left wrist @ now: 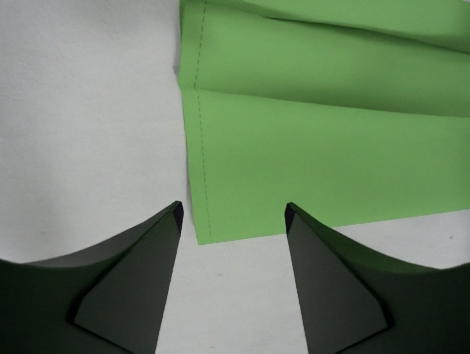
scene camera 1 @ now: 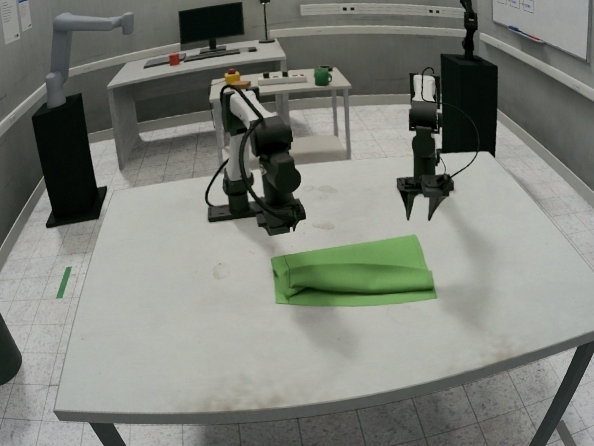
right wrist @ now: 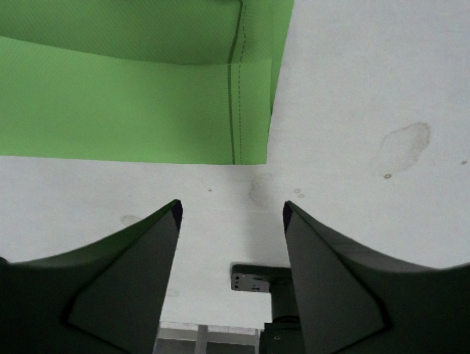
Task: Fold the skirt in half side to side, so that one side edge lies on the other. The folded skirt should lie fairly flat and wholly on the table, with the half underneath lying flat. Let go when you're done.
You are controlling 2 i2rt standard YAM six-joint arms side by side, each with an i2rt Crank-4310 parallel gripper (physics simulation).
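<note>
The green skirt [scene camera 1: 355, 256] [left wrist: 325, 160] [right wrist: 125, 110] lies on the table as a long strip, folded over itself. A raised, rolled ridge runs left to right along its middle in scene camera 1, with a strip of cloth showing beyond the ridge and a narrow one on the near side. At the left end the layers stand slightly apart. The left gripper [scene camera 1: 419, 219] [left wrist: 234, 203] is open and empty above the skirt's far right corner. The right gripper [scene camera 1: 282, 231] [right wrist: 233, 201] is open and empty, above the table just beyond the skirt's far left corner.
The white table [scene camera 1: 175, 325] extends on all sides of the skirt. The right arm's base [scene camera 1: 235, 215] [right wrist: 260, 279] stands at the table's far side. Behind the table are a side table [scene camera 1: 300, 89] with a green mug [scene camera 1: 322, 76] and a desk [scene camera 1: 150, 70] with a monitor [scene camera 1: 212, 24].
</note>
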